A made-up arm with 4 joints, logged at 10 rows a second.
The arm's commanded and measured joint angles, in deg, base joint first. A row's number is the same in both.
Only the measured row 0 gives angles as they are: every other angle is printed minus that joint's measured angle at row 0.
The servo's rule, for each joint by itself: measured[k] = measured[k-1] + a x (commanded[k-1-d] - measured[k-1]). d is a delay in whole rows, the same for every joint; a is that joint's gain. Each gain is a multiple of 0.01, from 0.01 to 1. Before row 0 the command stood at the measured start. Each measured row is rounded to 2 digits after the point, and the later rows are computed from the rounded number. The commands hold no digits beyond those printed.
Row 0, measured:
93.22, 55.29, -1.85, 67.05
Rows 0 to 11, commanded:
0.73, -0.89, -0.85, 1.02
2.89, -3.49, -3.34, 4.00
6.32, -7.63, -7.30, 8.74
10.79, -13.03, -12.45, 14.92
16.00, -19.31, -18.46, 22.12
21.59, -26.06, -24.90, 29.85
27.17, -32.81, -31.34, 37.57
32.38, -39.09, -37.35, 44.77
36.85, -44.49, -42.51, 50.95
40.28, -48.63, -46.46, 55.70
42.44, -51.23, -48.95, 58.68
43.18, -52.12, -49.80, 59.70
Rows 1 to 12, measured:
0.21, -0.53, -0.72, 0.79
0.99, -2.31, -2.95, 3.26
2.54, -5.50, -6.65, 7.48
4.93, -10.02, -11.58, 13.21
8.14, -15.59, -17.43, 20.07
12.04, -21.87, -23.78, 27.60
16.43, -28.43, -30.21, 35.28
21.06, -34.83, -36.28, 42.59
25.64, -40.63, -41.58, 49.03
29.89, -45.43, -45.73, 54.17
33.53, -48.91, -48.47, 57.64
36.33, -50.84, -49.60, 59.23
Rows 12 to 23, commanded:
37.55, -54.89, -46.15, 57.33
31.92, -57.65, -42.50, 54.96
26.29, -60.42, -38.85, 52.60
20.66, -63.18, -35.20, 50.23
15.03, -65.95, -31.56, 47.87
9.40, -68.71, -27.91, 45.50
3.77, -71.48, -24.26, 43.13
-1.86, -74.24, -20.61, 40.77
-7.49, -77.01, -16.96, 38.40
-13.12, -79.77, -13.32, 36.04
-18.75, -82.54, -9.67, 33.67
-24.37, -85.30, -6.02, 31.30
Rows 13 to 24, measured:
36.68, -53.27, -46.67, 57.77
35.30, -55.90, -43.13, 55.61
32.69, -58.61, -39.49, 53.29
29.20, -61.35, -35.84, 50.93
25.09, -64.11, -32.20, 48.57
20.54, -66.87, -28.55, 46.21
15.68, -69.64, -24.90, 43.84
10.59, -72.40, -21.25, 41.48
5.35, -75.17, -17.60, 39.11
-0.01, -77.93, -13.96, 36.75
-5.44, -80.70, -10.31, 34.38
-10.93, -83.46, -6.66, 32.01

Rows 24 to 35, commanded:
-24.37, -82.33, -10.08, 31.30
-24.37, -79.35, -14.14, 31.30
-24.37, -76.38, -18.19, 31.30
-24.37, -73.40, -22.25, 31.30
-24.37, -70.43, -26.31, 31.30
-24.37, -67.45, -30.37, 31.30
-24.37, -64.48, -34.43, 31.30
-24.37, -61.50, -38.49, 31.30
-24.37, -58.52, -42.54, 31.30
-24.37, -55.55, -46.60, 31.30
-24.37, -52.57, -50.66, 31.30
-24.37, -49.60, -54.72, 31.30
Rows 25 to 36, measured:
-14.83, -82.78, -9.57, 31.46
-17.60, -80.72, -13.45, 31.34
-19.56, -78.12, -17.48, 31.31
-20.95, -75.29, -21.53, 31.30
-21.94, -72.37, -25.59, 31.30
-22.64, -69.42, -29.65, 31.30
-23.14, -66.46, -33.71, 31.30
-23.50, -63.48, -37.77, 31.30
-23.75, -60.50, -41.82, 31.30
-23.93, -57.53, -45.88, 31.30
-24.06, -54.55, -49.94, 31.30
-24.15, -51.58, -54.00, 31.30

